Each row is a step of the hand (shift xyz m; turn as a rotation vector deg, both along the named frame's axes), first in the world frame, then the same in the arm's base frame.
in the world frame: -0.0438 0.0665 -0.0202 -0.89 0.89 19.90
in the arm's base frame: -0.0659 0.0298 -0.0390 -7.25 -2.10 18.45
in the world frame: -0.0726 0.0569 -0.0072 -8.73 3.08 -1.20
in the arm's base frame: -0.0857 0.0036 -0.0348 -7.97 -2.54 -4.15
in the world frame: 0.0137 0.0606 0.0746 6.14 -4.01 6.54
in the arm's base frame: -0.0484 0.0480 0.0691 4.96 -0.35 8.47
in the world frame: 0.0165 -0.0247 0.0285 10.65 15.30 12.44
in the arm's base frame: 0.0183 -0.0133 0.0344 -4.91 17.08 13.65
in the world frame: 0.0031 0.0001 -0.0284 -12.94 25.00 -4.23
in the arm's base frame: 0.0109 0.0052 -0.0259 -23.17 12.88 -10.38
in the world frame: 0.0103 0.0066 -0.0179 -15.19 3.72 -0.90
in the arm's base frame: 0.0092 0.0134 -0.0143 -13.26 -5.86 -5.94
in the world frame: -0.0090 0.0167 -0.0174 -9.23 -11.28 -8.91
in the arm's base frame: -0.0113 0.0101 -0.0208 2.51 -13.44 -10.25
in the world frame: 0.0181 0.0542 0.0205 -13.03 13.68 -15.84
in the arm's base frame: -0.0248 0.0517 0.0199 -12.99 5.10 -20.32
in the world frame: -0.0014 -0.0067 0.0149 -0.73 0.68 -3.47
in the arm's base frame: -0.0016 -0.0079 0.0143 0.11 0.51 -3.57
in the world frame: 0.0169 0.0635 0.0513 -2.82 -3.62 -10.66
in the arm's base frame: -0.0406 0.0549 0.0478 3.29 -3.33 -10.62
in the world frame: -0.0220 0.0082 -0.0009 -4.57 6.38 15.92
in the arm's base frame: -0.0210 -0.0063 -0.0085 -12.04 0.59 13.03
